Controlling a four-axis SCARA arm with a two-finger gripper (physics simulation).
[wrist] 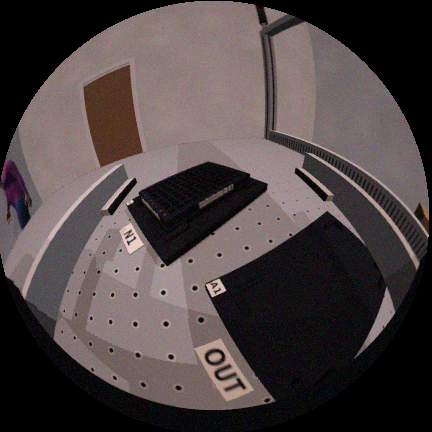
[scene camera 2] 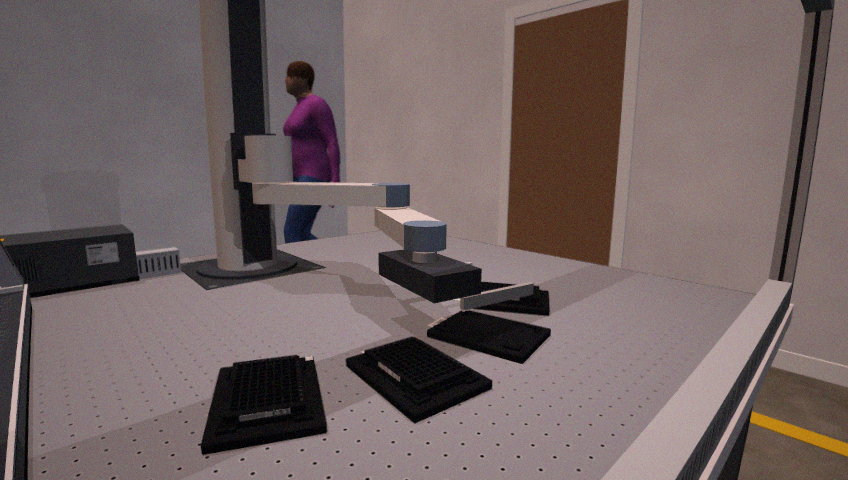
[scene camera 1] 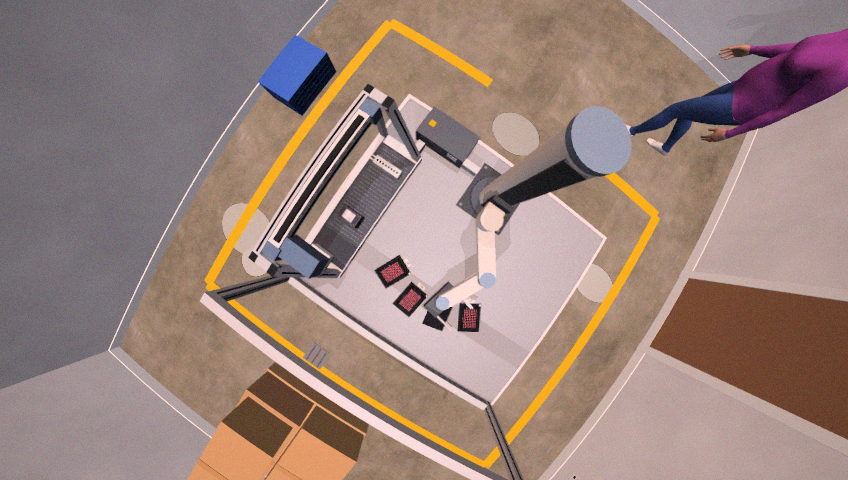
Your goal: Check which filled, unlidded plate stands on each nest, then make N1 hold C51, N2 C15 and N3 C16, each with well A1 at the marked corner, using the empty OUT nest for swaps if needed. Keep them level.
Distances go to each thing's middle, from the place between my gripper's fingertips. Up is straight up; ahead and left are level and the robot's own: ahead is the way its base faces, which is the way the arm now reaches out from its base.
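Scene:
Plate C16 (wrist: 183, 196) is 5 cm to the left of my hand, 5 cm below it and 2 cm behind it. Nest N2 (scene camera 2: 388, 390) sits 28 cm to the right of my hand, 8 cm ahead of it and 6 cm below it. As for nest N1 (wrist: 203, 225), I find it 6 cm below my hand, 2 cm behind it and 5 cm to the left of it, whereas the out nest (scene camera 2: 484, 333) is 7 cm ahead of my hand, 11 cm to the right of it and 6 cm below it.

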